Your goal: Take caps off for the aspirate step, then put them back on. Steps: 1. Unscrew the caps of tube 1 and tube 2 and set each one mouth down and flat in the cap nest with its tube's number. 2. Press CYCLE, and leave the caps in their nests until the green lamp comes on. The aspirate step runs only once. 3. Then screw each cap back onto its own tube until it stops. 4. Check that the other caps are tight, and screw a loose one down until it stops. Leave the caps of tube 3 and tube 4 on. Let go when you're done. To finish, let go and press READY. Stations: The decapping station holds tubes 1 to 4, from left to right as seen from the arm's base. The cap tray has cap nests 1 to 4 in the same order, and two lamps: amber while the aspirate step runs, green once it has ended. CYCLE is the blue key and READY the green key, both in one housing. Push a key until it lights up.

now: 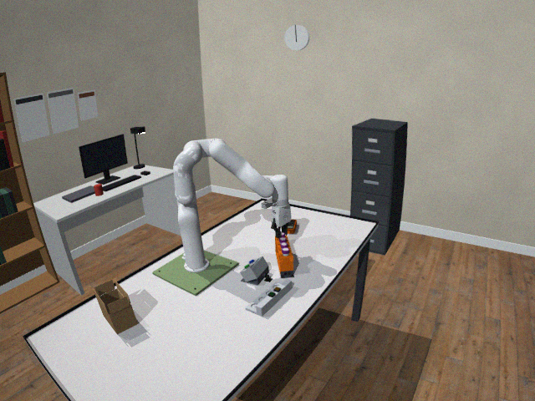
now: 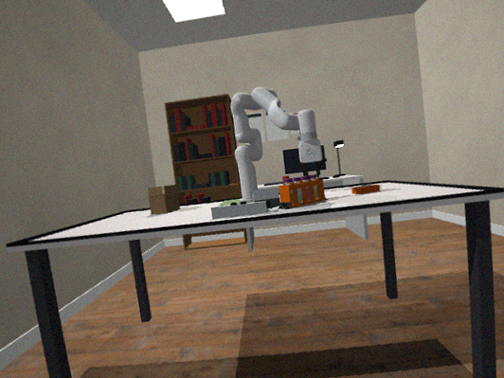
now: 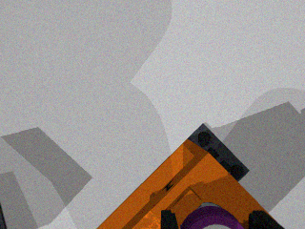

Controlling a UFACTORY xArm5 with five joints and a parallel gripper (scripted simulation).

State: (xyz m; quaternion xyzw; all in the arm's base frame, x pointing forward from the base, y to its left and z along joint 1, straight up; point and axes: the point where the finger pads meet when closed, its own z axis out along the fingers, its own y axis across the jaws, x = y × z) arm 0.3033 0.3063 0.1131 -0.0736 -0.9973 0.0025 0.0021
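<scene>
Now: hand 10 mm above the purple cap marked 1. From my hand the other things lie so: purple cap marked 2 (40 mm to the right, 30 mm ahead, 10 mm below); cap 4 (130 mm to the right, 90 mm ahead, 10 mm below); blue cycle key (210 mm to the right, 60 mm below, 40 mm behind).
</scene>
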